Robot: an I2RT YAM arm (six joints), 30 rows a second.
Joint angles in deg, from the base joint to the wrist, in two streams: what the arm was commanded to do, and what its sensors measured. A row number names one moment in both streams.
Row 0, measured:
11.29, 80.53, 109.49, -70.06, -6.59, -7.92
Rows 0 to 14, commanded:
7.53, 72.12, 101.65, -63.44, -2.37, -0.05
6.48, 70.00, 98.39, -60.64, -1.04, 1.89
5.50, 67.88, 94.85, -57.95, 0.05, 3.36
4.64, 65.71, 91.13, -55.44, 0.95, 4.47
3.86, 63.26, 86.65, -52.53, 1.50, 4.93
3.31, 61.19, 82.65, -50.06, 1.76, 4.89
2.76, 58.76, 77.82, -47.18, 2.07, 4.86
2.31, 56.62, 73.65, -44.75, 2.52, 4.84
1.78, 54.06, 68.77, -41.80, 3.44, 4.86
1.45, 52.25, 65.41, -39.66, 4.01, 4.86
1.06, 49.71, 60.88, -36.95, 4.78, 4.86
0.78, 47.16, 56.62, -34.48, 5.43, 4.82
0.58, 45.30, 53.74, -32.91, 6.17, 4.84
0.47, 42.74, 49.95, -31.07, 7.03, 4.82
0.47, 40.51, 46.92, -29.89, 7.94, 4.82
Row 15, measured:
0.89, 46.52, 53.30, -32.38, 3.92, 3.31
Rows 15 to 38, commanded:
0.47, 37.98, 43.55, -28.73, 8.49, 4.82
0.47, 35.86, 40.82, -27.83, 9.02, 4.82
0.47, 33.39, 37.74, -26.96, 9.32, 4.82
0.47, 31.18, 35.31, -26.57, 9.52, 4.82
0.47, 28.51, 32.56, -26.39, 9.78, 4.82
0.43, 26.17, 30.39, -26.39, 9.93, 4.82
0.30, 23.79, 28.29, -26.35, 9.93, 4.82
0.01, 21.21, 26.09, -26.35, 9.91, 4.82
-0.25, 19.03, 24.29, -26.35, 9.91, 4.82
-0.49, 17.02, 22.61, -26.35, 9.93, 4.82
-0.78, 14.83, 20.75, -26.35, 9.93, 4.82
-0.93, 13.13, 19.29, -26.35, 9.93, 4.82
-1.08, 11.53, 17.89, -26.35, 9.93, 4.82
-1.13, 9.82, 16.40, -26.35, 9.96, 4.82
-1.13, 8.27, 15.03, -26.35, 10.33, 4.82
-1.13, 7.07, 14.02, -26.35, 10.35, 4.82
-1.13, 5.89, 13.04, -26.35, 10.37, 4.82
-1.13, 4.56, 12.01, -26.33, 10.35, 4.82
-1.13, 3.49, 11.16, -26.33, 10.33, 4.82
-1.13, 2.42, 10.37, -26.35, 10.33, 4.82
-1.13, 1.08, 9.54, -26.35, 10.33, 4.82
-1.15, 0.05, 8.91, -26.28, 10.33, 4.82
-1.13, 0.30, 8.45, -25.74, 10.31, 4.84
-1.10, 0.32, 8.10, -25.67, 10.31, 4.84
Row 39, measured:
-0.86, 1.15, 9.47, -26.39, 9.32, 3.73
